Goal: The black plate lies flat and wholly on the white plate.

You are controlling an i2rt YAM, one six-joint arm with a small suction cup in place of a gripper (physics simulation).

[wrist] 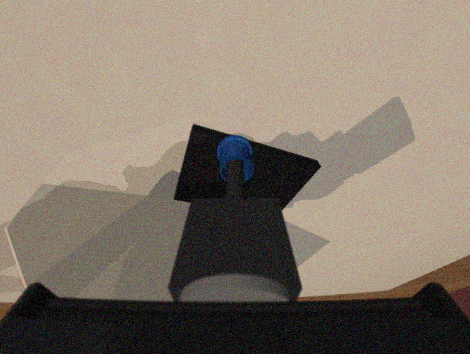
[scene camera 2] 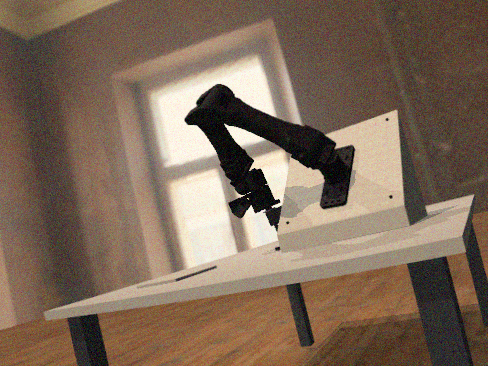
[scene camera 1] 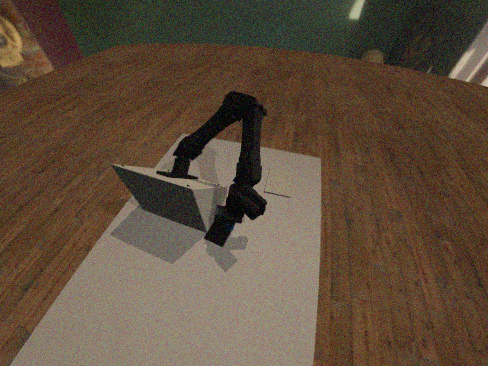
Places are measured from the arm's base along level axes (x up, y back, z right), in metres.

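Pixels of known places: hand at its tool point: (wrist: 235,147) (scene camera 1: 229,228); arm's base at its link origin: (scene camera 2: 338,176) (scene camera 1: 179,176).
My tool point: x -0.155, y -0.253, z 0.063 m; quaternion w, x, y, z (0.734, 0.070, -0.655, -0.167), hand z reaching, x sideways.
Observation:
For each thing: its top centre in the pictures, then the offset to it from my tool point.
- black plate at its top centre: (wrist: 244,183) (scene camera 1: 220,229) dx +0.009, dy +0.033, dz +0.021 m
- white plate at its top centre: (scene camera 2: 177,275) (scene camera 1: 279,181) dx +0.006, dy -0.124, dz -0.336 m
The black plate (scene camera 1: 218,232) (wrist: 200,165) hangs on my suction cup (wrist: 236,152), held near its middle. In scene camera 1 a gap between plate and shadow shows that it is a little above the table, right beside the tilted block. In scene camera 2 a small dark tip of the plate (scene camera 2: 277,248) shows past the block, which hides the cup. The white plate (scene camera 1: 281,184) (scene camera 2: 196,273) lies on the table; a thin dark outline marks it, to the right of the black plate and further back in scene camera 1. I cannot make it out in the wrist view.
A large slanted block (scene camera 1: 160,200) (scene camera 2: 370,170) stands on the white table (scene camera 1: 200,310) (scene camera 2: 240,282) and carries the arm's base (scene camera 1: 177,175) (scene camera 2: 336,192). Its lower edge is close to the black plate. Shadows of the arm and block fall on the table.

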